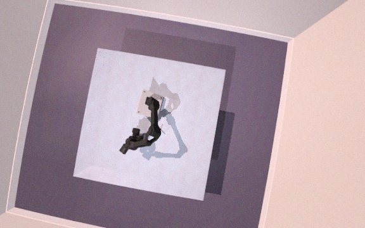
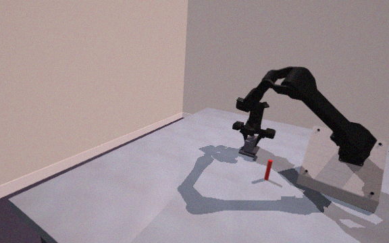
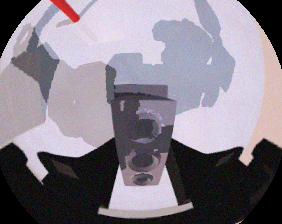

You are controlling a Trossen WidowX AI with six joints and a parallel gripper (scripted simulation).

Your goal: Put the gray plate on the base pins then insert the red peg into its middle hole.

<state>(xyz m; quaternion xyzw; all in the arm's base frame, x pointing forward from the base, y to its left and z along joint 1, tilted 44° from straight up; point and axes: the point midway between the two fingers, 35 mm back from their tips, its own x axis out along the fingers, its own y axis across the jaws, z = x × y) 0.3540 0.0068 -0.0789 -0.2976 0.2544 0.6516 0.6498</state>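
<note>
Now: the gray plate 3 cm above my gripper tip. Also, from my gripper tip: red peg 12 cm behind, 19 cm to the left, 1 cm above.
</note>
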